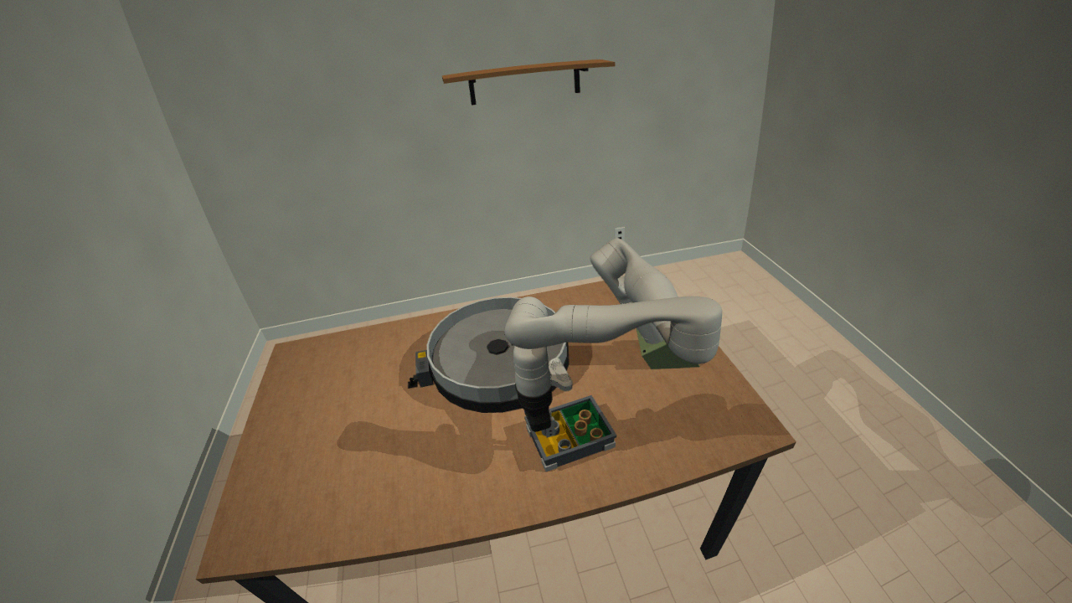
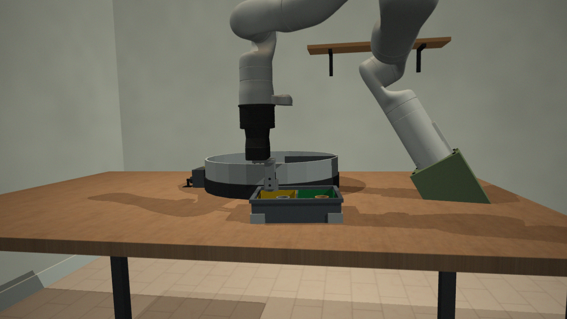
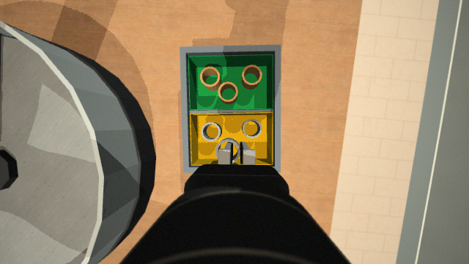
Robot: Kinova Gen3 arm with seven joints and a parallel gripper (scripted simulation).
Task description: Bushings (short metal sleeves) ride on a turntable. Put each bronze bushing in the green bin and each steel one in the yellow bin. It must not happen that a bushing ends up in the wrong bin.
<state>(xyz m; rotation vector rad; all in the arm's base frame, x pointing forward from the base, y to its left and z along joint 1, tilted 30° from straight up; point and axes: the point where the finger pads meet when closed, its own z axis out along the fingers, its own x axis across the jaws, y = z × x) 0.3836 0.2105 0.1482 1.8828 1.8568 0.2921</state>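
Now: hand 60 mm past the bin, 50 mm above it and 10 mm to the left of it. Also, from my hand: grey turntable (370 mm to the right, 20 mm below, 10 mm ahead).
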